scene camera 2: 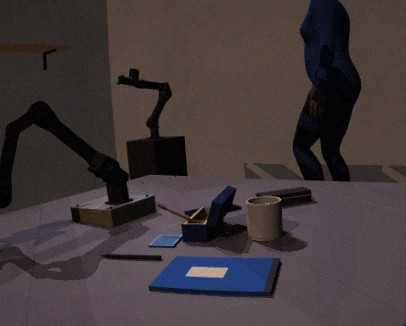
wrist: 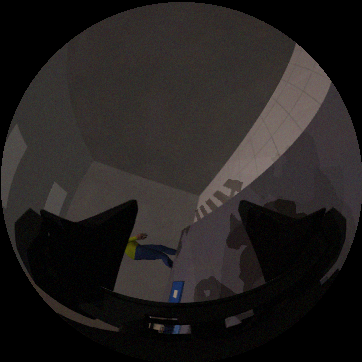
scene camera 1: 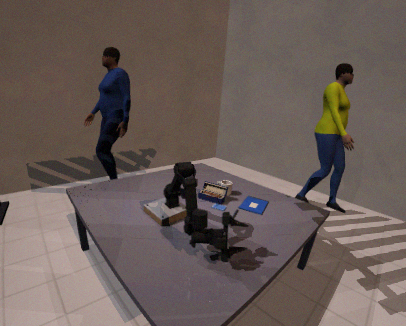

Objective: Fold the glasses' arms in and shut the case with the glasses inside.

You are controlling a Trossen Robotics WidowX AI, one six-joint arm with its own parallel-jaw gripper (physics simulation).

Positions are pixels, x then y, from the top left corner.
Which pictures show my gripper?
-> The wrist view and scene camera 1 only.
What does my gripper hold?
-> Nothing.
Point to a blue glasses case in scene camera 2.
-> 191, 232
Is my gripper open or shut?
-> Open.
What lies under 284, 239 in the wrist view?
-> My gripper.
